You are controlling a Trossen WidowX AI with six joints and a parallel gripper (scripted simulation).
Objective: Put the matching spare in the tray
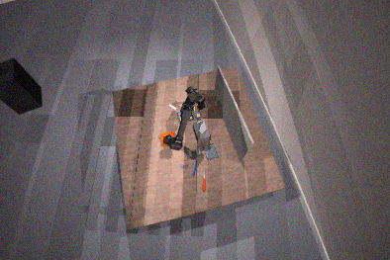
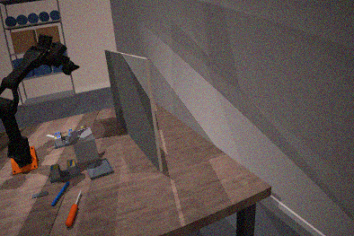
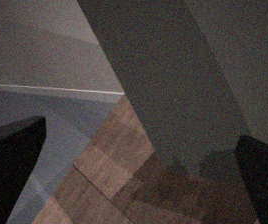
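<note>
My gripper tip is 380 mm above the grey spare block, 90 mm past it and 30 mm to the right of it. Round my gripper tip: upright panel (200 mm below, 190 mm ahead, 170 mm to the right); dark-rimmed tray (420 mm below, 330 mm to the right, 40 mm behind).
</note>
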